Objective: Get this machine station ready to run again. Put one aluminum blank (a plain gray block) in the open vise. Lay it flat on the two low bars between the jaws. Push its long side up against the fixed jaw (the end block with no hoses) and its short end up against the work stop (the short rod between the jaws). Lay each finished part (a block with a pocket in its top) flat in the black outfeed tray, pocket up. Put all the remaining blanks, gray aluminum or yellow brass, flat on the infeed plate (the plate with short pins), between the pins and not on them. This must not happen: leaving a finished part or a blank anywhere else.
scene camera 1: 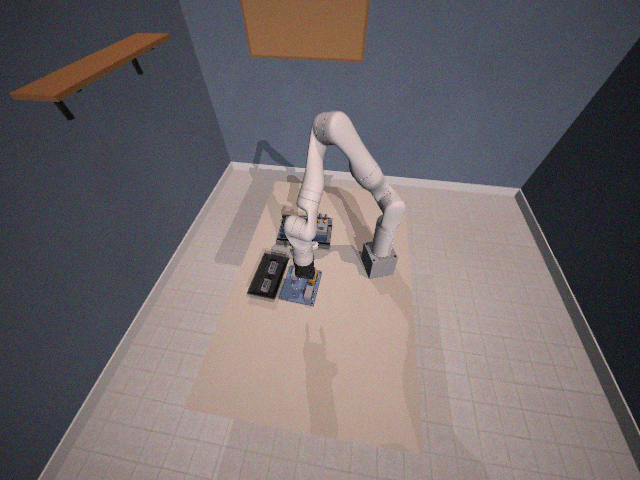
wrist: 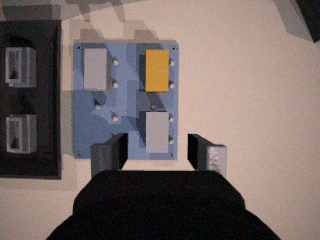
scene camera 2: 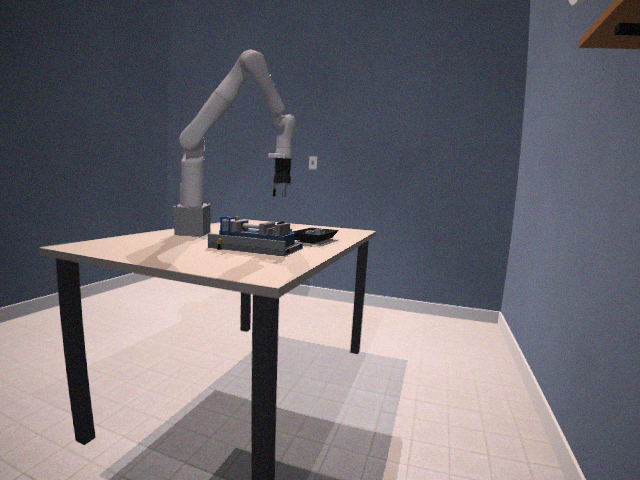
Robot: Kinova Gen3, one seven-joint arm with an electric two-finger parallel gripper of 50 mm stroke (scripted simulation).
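You'd see the gripper in the pictures, and there's a yellow brass blank in them too.
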